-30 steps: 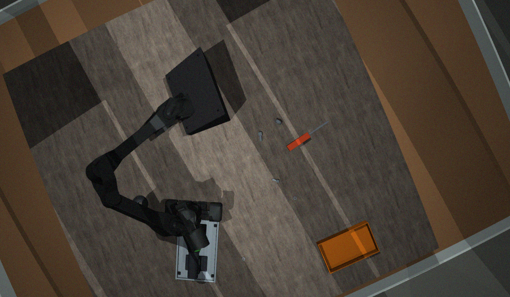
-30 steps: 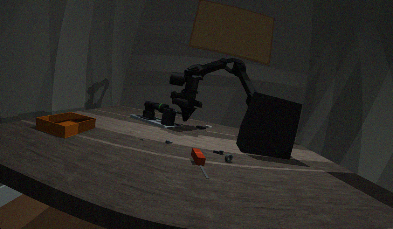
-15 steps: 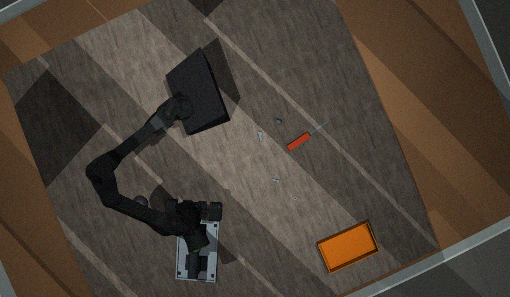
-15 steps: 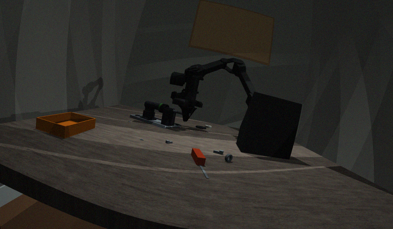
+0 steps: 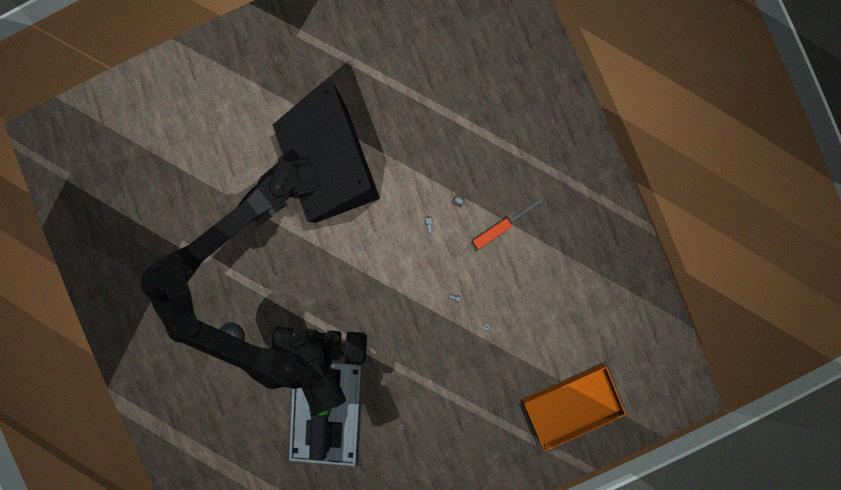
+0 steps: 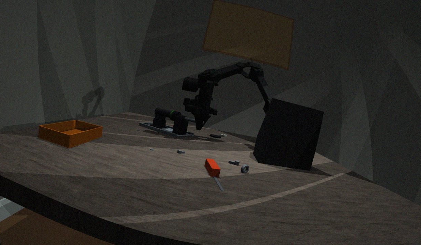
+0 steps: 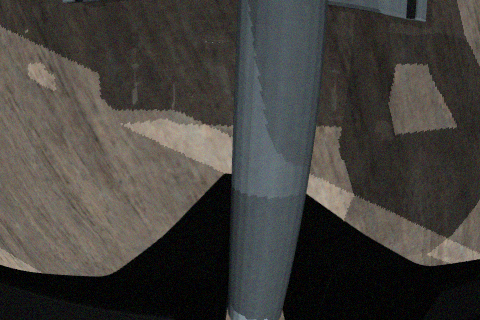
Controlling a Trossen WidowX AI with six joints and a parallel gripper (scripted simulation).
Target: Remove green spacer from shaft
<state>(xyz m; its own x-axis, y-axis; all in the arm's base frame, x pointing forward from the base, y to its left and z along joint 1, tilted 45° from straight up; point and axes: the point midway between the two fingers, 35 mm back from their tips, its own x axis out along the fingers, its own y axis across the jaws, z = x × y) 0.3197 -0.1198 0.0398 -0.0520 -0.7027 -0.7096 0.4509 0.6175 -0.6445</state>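
Now: gripper tip 60 mm short of the grey shaft, 30 mm to the left of it and 30 mm below it. The rest, counted from my gripper tip: green spacer: 130 mm ahead, 70 mm to the right, 30 mm above; nut: 380 mm to the left, 160 mm behind, 30 mm below; dark round piece: 210 mm to the right, 90 mm behind, 40 mm below.
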